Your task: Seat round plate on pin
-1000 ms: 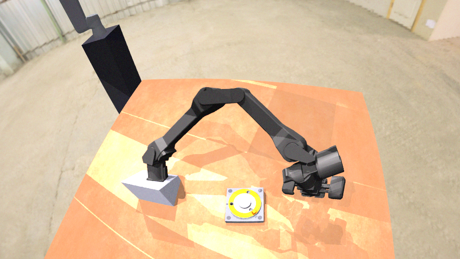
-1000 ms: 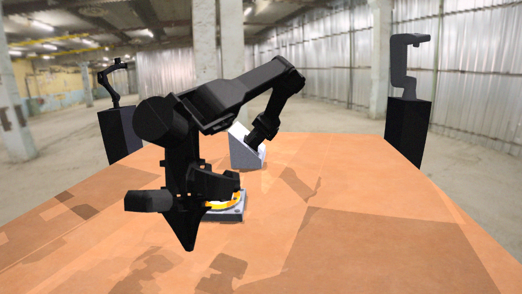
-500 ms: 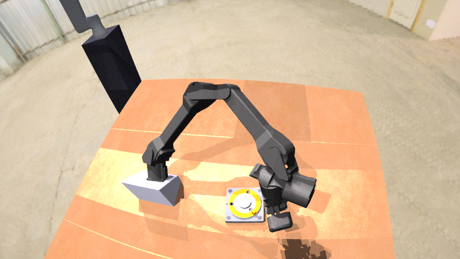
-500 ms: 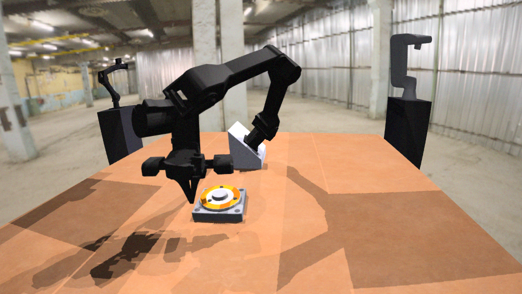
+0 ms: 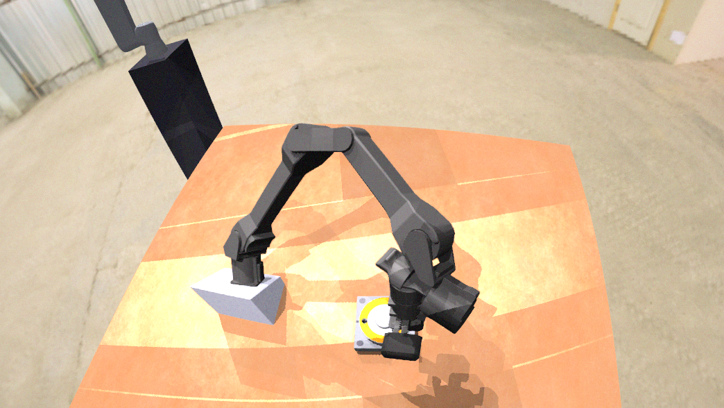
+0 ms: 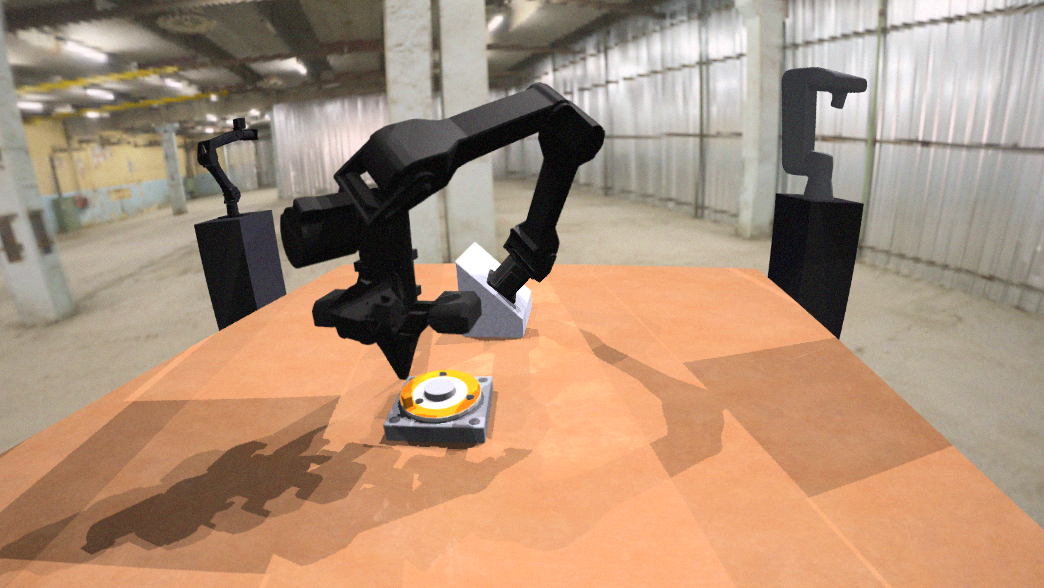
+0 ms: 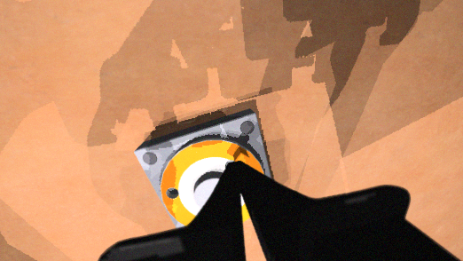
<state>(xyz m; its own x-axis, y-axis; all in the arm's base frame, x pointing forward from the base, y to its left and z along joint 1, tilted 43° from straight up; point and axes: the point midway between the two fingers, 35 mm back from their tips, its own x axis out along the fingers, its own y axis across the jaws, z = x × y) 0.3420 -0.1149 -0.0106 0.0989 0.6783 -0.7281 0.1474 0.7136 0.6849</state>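
Right now the square grey base is 5 cm behind my gripper tip, 3 cm to the left of it and 6 cm below it.
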